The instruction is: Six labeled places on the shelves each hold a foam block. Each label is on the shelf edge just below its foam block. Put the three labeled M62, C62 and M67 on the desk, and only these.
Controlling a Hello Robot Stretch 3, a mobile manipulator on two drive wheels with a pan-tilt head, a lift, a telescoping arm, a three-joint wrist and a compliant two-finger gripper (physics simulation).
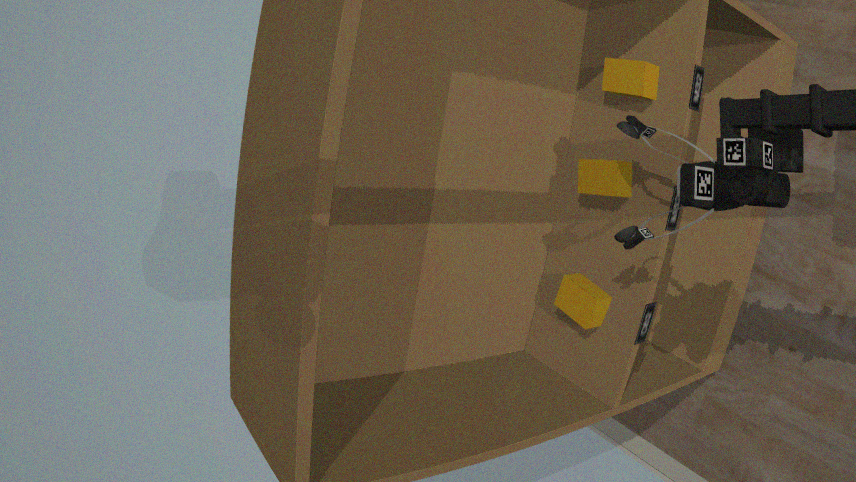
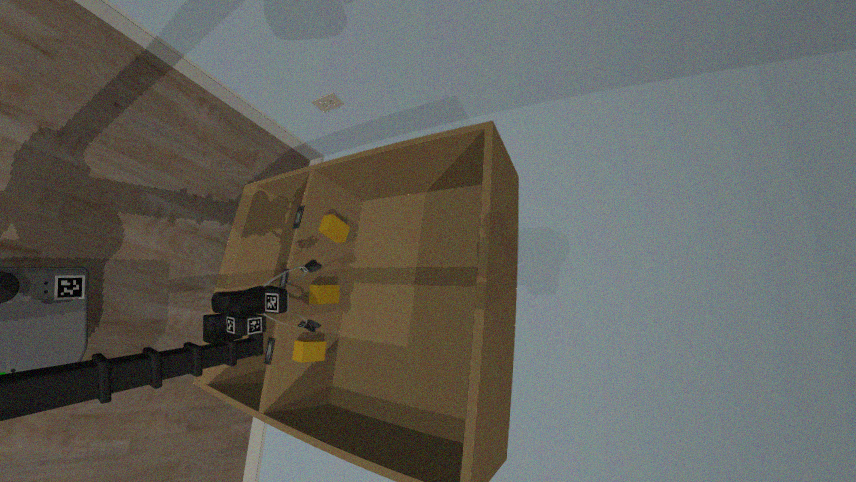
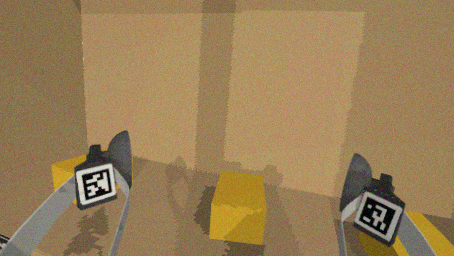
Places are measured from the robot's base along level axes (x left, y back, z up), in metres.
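Pixels of known places: gripper, between the fingertips: (image 1: 619, 181) (image 2: 319, 295) (image 3: 236, 162).
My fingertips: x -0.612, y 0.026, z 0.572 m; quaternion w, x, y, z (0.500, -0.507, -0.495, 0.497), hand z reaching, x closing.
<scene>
Ahead of a thing's pixels: the offset from my fingertips to its middle. "*": to the spot under its first point. Level surfaces: height alone.
Three yellow foam blocks stand in a row on one shelf: the middle block @(dx -0.110, dy +0.009, dz -0.097 m) (image 1: 605, 177) (image 2: 324, 293) (image 3: 237, 207), a turned block @(dx -0.153, dy -0.210, dz -0.097 m) (image 1: 582, 301) (image 2: 334, 227) (image 3: 62, 175), and a third block @(dx -0.045, dy +0.182, dz -0.097 m) (image 1: 628, 79) (image 2: 309, 350) (image 3: 425, 235). Their shelf-edge labels @(* dx +0.073, dy +0.162, dz -0.133 m) (image 1: 696, 88) @(* dx -0.028, dy -0.238, dz -0.134 m) (image 1: 645, 323) (image 2: 298, 216) (image 2: 269, 350) are too blurred to read; the middle label @(* dx +0.022, dy -0.037, dz -0.128 m) (image 1: 673, 208) is partly covered by the gripper. My gripper (image 1: 633, 182) (image 2: 310, 295) (image 3: 236, 162) is open and empty. It faces the middle block, its fingertips wide apart to either side. The desk does not show.
The wooden shelf unit @(* dx -0.040, dy -0.275, dz +0.478 m) (image 1: 305, 413) (image 2: 488, 179) has side walls and a top board around the blocks, with a lower compartment below their shelf. My arm (image 1: 796, 110) (image 2: 128, 368) reaches in from the front. The wooden floor @(dz -0.571 m) (image 1: 802, 413) (image 2: 167, 143) and pale walls surround the unit.
</scene>
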